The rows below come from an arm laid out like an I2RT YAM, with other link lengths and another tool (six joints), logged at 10 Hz.
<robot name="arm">
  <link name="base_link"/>
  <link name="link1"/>
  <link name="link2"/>
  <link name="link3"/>
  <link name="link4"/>
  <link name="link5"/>
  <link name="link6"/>
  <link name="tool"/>
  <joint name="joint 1" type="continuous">
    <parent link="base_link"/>
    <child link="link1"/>
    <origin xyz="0 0 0.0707" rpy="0 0 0"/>
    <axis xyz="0 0 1"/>
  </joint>
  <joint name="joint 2" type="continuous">
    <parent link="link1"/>
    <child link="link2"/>
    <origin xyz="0.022 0.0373 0.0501" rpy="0 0 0"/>
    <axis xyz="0 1 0"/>
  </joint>
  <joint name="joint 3" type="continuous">
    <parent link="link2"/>
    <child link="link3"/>
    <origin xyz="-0.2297 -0.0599 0" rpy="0 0 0"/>
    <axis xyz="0 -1 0"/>
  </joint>
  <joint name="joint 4" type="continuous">
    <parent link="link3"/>
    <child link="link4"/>
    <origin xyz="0.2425 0.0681 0.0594" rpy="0 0 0"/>
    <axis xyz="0 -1 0"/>
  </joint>
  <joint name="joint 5" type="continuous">
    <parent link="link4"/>
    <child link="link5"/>
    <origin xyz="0.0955 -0.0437 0.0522" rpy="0 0 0"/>
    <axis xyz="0 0 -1"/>
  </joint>
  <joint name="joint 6" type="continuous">
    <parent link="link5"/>
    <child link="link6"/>
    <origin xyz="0.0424 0 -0.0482" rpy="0 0 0"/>
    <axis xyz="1 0 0"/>
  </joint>
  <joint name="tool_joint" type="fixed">
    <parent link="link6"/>
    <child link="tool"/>
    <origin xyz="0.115 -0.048 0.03" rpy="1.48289 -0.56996 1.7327"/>
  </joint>
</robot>
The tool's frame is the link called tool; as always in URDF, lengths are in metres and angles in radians. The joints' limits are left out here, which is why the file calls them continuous.
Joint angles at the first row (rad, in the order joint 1, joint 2, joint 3, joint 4, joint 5, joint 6):
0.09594 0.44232 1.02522 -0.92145 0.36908 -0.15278
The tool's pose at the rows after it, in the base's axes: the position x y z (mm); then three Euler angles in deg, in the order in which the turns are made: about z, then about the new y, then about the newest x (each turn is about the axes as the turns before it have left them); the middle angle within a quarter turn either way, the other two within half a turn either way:
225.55 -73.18 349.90 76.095 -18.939 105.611
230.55 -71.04 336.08 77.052 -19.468 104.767
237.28 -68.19 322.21 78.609 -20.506 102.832
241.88 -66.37 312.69 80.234 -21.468 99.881
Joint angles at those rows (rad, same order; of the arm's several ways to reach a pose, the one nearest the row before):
0.09514 0.39460 0.92562 -0.85355 0.36369 -0.15241
0.09516 0.35079 0.83945 -0.79517 0.35113 -0.15202
0.09524 0.29852 0.73494 -0.70823 0.33404 -0.14894
0.09519 0.24130 0.63499 -0.61475 0.32369 -0.14858

